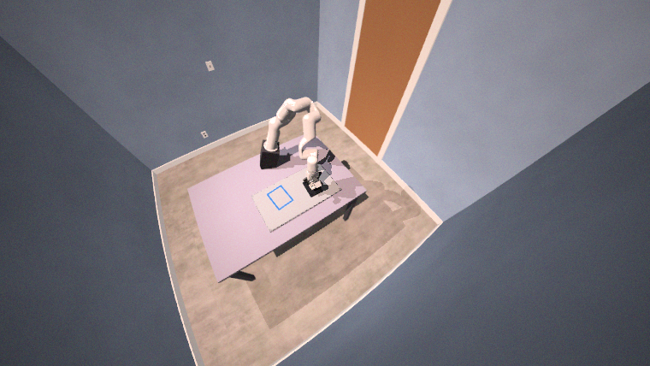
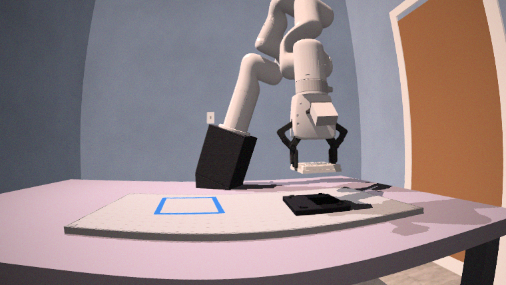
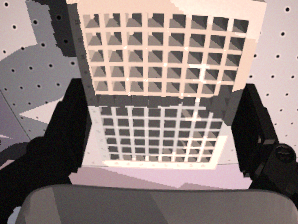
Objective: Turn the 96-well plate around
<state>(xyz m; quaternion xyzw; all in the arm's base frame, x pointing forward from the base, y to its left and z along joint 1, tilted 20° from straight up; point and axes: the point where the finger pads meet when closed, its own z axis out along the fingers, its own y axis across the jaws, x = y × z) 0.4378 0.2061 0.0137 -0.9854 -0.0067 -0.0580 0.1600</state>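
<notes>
Right now the black plate nest N1 is 9 cm below my hand. Also, from my hand: white 96-well plate: 1 cm below.
</notes>
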